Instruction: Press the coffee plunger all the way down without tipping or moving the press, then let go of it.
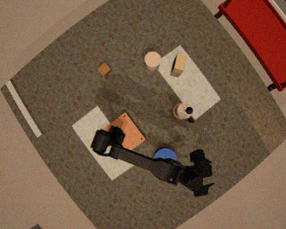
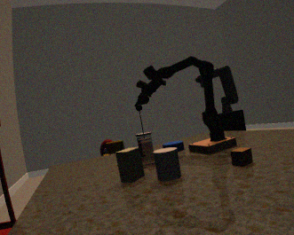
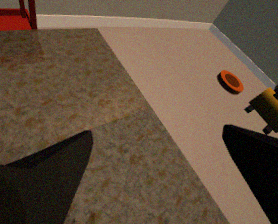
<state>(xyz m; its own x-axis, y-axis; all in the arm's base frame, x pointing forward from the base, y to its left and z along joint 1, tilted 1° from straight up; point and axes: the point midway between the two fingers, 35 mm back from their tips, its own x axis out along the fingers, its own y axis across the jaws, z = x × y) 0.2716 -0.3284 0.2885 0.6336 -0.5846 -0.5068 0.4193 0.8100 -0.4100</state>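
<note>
Right now my gripper tip is 6 cm short of the coffee press, 26 cm to the right of it and 18 cm above it. Round my gripper tip: small brown cube 17 cm behind, 67 cm to the left, 28 cm below.
</note>
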